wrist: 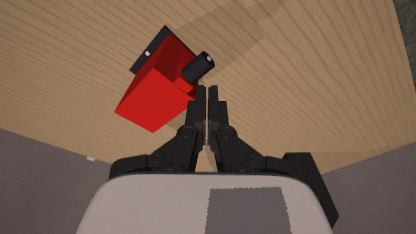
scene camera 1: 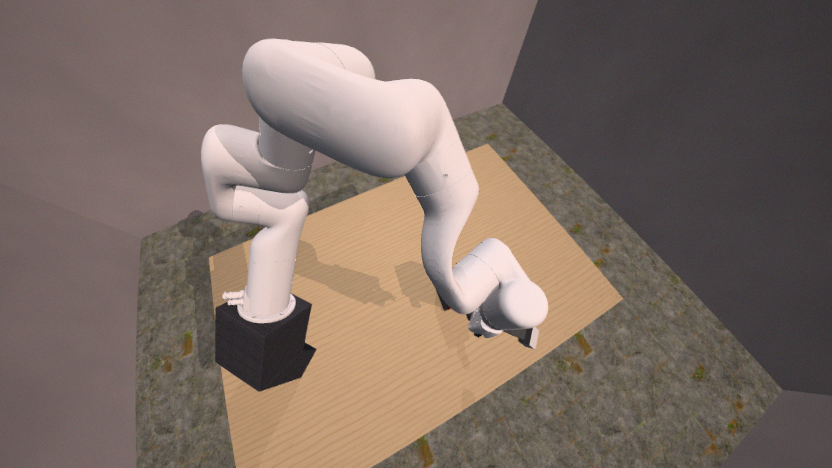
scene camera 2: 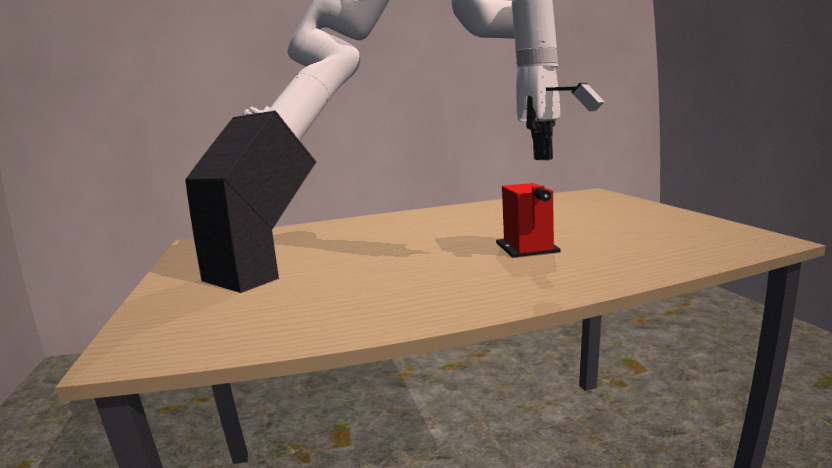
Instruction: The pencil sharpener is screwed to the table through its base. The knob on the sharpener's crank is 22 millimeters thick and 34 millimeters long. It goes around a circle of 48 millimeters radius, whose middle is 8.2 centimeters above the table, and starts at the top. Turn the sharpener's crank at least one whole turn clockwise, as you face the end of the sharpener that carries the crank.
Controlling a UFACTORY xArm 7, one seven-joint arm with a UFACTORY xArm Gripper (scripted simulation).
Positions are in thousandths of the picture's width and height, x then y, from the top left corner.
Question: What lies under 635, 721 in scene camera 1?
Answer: My gripper.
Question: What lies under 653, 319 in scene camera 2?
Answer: My gripper.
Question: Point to a red pencil sharpener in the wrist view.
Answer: At 367, 425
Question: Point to a red pencil sharpener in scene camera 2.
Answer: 628, 507
